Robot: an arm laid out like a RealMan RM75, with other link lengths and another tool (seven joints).
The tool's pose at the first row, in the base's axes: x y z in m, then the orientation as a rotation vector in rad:
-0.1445 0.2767 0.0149 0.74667 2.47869 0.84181
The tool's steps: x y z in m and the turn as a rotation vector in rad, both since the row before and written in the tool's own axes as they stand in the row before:
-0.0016 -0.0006 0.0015 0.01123 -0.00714 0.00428
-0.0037 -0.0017 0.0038 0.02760 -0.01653 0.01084
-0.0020 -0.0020 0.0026 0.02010 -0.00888 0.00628
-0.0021 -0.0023 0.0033 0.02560 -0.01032 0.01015
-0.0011 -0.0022 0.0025 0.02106 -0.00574 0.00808
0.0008 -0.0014 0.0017 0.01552 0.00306 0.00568
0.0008 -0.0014 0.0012 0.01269 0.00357 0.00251
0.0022 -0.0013 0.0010 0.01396 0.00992 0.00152
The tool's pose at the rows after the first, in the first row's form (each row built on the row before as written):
-0.1427 0.2760 0.0137 0.75780 2.47834 0.82600
-0.1385 0.2742 0.0106 0.78516 2.47787 0.78775
-0.1364 0.2726 0.0078 0.80219 2.48027 0.76107
-0.1340 0.2709 0.0043 0.82636 2.48331 0.72828
-0.1328 0.2695 0.0013 0.84534 2.48796 0.70269
-0.1331 0.2696 -0.0010 0.85785 2.49775 0.68794
-0.1337 0.2695 -0.0029 0.86515 2.50719 0.67572
-0.1354 0.2703 -0.0049 0.87077 2.52316 0.66534

